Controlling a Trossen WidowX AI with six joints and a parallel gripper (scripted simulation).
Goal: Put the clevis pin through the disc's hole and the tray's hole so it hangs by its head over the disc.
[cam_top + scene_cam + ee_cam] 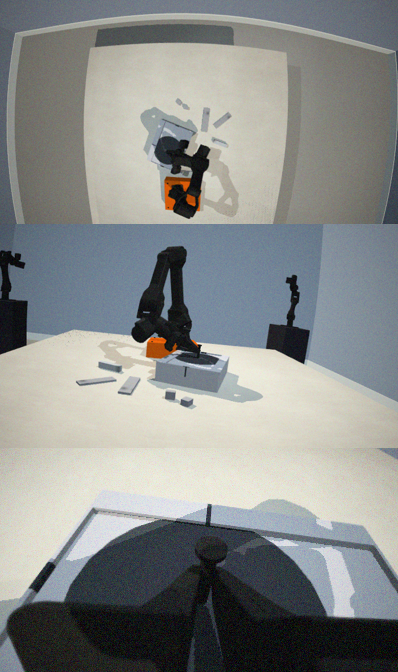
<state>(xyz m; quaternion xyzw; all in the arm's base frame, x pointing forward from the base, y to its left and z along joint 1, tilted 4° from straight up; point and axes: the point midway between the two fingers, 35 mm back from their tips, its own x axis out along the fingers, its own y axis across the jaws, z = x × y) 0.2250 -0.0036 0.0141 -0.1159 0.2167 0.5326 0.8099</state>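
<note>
Now: the clevis pin right at my gripper tip. The rest, counted from my gripper tip: dark aluminium disc: 2 cm below; grey block: 29 cm to the right, 7 cm below; steel tray: 3 cm below, 2 cm ahead, 1 cm to the right.
</note>
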